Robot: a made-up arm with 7 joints. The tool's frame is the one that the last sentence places.
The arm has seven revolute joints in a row. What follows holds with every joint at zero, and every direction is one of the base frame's.
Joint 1 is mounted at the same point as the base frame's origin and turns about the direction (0.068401, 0.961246, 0.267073).
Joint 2 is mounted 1 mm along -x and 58 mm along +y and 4 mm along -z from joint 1 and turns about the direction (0.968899, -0.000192, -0.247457).
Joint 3 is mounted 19 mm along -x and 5 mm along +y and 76 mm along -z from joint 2 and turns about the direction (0.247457, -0.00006, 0.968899).
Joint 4 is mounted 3 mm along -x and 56 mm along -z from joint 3 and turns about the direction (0.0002, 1, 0.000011).
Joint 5 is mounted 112 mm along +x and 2 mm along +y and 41 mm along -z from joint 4 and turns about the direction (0.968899, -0.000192, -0.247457).
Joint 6 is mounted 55 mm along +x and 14 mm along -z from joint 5 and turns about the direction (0.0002, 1, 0.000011).
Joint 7 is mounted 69 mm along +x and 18 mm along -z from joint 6 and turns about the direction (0.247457, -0.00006, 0.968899).
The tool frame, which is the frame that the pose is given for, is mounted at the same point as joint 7; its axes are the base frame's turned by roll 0, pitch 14.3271 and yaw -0.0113 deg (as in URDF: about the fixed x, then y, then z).
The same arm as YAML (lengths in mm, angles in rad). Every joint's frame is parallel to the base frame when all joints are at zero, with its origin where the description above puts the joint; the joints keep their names.
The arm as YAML. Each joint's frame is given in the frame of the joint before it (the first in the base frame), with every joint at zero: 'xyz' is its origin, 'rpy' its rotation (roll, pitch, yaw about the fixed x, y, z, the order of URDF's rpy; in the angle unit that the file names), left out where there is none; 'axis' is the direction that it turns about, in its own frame. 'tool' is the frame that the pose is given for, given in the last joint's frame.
units:
  length: mm
  angle: rad
joints:
  - name: joint 1
    type: revolute
    origin:
      xyz: [0.0, 0.0, 0.0]
    axis: [0.068403, 0.961235, 0.26711]
  - name: joint 2
    type: revolute
    origin:
      xyz: [-1.0, 58.0, -4.0]
    axis: [0.968889, -0.0002, -0.247497]
  - name: joint 3
    type: revolute
    origin:
      xyz: [-19.0, 5.0, -76.0]
    axis: [0.247497, -0.0001, 0.968889]
  - name: joint 4
    type: revolute
    origin:
      xyz: [-3.0, 0.0, -56.0]
    axis: [0.0002, 1.0, 0.0]
  - name: joint 5
    type: revolute
    origin:
      xyz: [112.0, 2.0, -41.0]
    axis: [0.968889, -0.0002, -0.247497]
  - name: joint 6
    type: revolute
    origin:
      xyz: [55.0, 0.0, -14.0]
    axis: [0.0002, 1.0, 0.0]
  - name: joint 7
    type: revolute
    origin:
      xyz: [69.0, 0.0, -18.0]
    axis: [0.247497, -0.0001, 0.968889]
tool:
  origin:
    xyz: [0.0, 0.0, 0.0]
    rpy: [0.0, 0.2501, -0.0002]

